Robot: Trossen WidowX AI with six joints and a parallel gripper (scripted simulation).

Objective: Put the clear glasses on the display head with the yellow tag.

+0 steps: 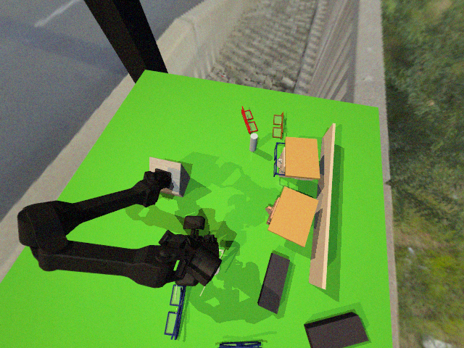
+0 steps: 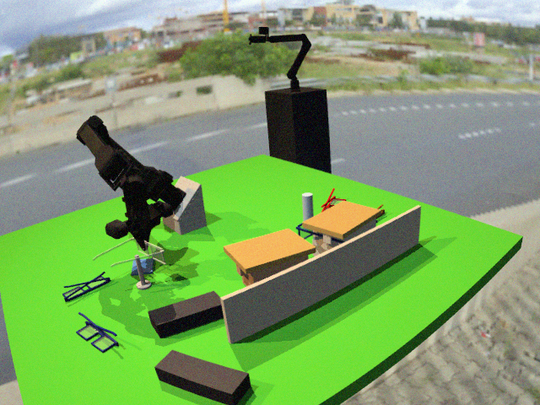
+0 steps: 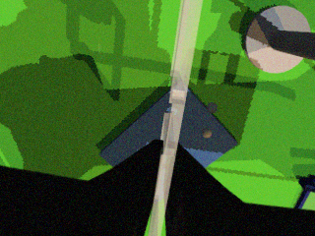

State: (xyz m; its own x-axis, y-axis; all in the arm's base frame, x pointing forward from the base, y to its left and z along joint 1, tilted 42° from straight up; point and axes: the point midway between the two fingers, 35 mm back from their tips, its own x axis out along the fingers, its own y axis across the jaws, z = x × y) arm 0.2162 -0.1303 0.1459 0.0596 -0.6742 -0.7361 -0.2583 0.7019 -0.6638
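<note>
Now: the blue tile 3 cm behind my gripper tip, 1 cm to the right of it and 6 cm below it. From my gripper tip the other things lie so: post: 7 cm ahead, 4 cm to the right, 4 cm below; then brown display head: 25 cm ahead, 20 cm to the left; then beige wall: 38 cm ahead, 31 cm to the left, 1 cm below.
</note>
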